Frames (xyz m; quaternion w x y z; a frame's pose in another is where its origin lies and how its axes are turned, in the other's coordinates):
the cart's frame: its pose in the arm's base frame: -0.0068 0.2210 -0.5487 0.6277 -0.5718 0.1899 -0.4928
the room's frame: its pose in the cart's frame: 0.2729 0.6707 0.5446 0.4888 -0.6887 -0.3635 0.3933
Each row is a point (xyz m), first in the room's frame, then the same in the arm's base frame.
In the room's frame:
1: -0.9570 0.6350 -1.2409
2: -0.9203 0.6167 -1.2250
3: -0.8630 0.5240 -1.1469
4: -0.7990 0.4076 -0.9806
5: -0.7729 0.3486 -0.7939
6: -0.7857 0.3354 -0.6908
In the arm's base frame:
1: 0.4318 -0.3429 0.6398
2: 0.4547 -0.3444 0.6023
3: 0.5213 -0.2793 0.5059
4: 0.5737 -0.1530 0.3427
5: 0.5556 -0.0257 0.1928
6: 0.5190 0.0493 0.1296

